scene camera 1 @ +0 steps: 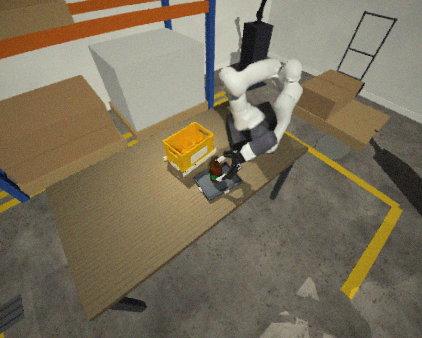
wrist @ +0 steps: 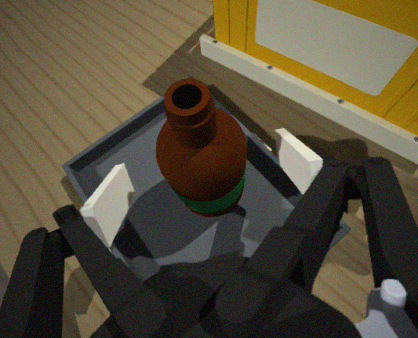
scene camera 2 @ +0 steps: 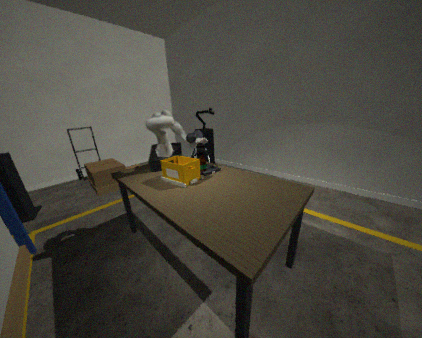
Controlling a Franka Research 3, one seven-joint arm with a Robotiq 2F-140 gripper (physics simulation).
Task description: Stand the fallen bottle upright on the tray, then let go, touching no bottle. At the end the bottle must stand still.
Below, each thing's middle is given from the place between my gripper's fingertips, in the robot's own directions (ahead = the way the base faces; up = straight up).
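My gripper is right at the brown bottle (wrist: pixel 201 150).
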